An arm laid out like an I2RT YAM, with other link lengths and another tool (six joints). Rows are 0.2 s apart.
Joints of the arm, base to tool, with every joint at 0 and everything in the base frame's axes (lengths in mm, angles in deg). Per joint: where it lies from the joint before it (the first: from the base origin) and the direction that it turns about. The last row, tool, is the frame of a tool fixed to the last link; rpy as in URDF.
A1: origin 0 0 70.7 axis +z
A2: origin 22 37.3 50.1 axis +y
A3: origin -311.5 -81.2 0 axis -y
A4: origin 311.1 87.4 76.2 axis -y
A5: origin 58.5 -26.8 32 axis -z
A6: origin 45.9 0 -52.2 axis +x
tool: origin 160 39 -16 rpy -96.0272 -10.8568 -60.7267
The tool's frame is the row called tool.
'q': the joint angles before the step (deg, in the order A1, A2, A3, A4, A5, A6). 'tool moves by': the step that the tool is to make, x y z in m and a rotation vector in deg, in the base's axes. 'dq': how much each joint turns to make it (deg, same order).
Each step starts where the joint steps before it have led.
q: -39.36 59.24 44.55 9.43 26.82 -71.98
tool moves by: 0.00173 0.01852 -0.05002 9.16 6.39 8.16
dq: -3.44 -0.44 -0.60 -10.91 -11.87 0.52
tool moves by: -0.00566 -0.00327 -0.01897 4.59 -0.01 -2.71
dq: -0.97 1.93 0.52 -2.75 0.59 3.86
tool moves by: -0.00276 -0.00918 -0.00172 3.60 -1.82 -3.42
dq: -1.41 2.37 2.63 -2.71 0.45 4.48
